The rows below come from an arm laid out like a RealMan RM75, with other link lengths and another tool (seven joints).
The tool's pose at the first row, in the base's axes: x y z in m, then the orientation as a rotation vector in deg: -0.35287, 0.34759, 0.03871, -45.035, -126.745, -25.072
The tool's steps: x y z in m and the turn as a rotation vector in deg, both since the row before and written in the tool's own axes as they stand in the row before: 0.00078, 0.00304, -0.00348, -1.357, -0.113, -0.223; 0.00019, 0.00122, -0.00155, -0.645, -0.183, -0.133; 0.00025, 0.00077, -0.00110, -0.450, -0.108, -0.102; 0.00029, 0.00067, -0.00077, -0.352, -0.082, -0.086; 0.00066, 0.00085, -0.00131, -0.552, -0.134, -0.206; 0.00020, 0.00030, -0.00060, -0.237, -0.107, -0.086
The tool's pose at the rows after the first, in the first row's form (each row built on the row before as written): -0.34947, 0.34839, 0.04183, -45.556, -126.871, -26.693; -0.34797, 0.34854, 0.04312, -45.825, -127.059, -27.440; -0.34704, 0.34861, 0.04412, -45.994, -127.175, -27.972; -0.34637, 0.34880, 0.04492, -46.119, -127.265, -28.393; -0.34552, 0.34896, 0.04638, -46.240, -127.445, -29.086; -0.34514, 0.34892, 0.04697, -46.315, -127.566, -29.368
